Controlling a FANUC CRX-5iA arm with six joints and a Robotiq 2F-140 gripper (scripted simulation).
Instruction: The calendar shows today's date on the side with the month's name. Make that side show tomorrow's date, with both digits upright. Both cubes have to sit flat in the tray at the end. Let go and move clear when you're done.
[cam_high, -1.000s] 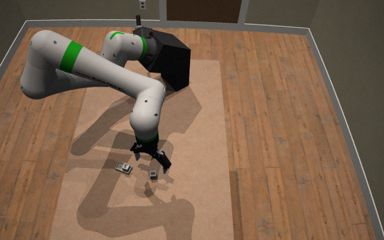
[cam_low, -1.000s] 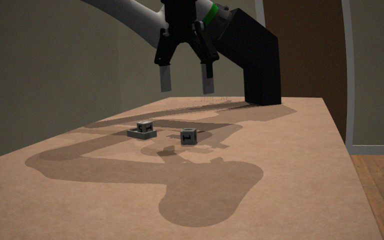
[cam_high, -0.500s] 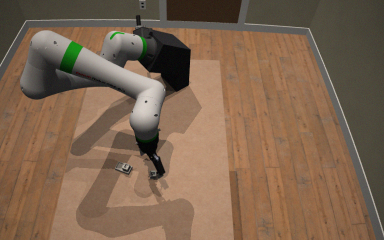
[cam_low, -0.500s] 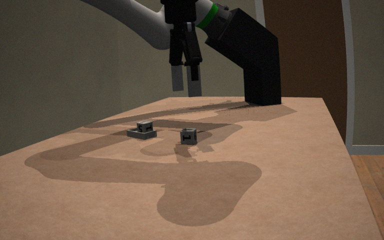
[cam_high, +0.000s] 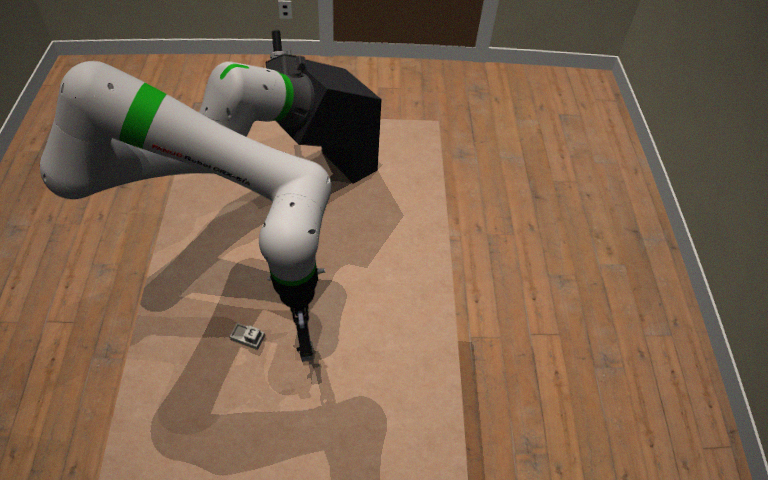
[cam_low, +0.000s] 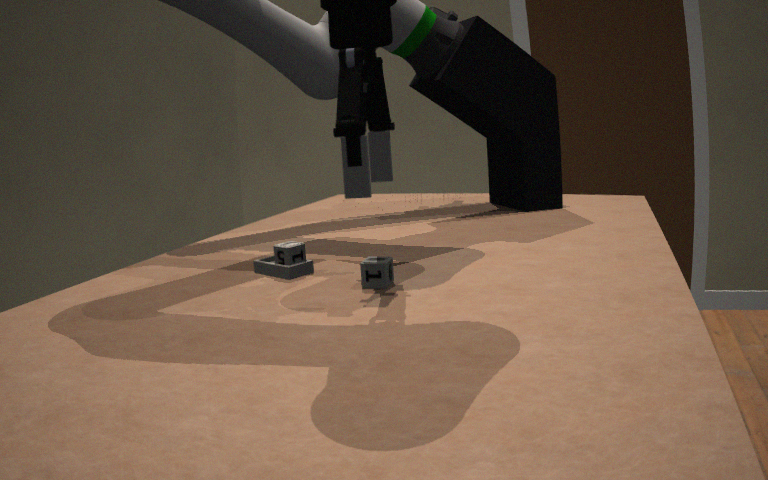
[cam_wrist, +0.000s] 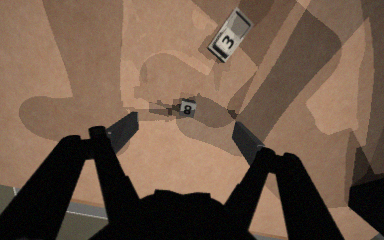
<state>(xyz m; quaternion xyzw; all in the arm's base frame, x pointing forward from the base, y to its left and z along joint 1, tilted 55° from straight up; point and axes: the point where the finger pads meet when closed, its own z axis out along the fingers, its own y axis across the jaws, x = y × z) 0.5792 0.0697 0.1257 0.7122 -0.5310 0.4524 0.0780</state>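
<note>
My hand is 110 mm above the grey number cube. Round my hand: grey calendar tray: 60 mm behind, 140 mm to the right, 120 mm below.
</note>
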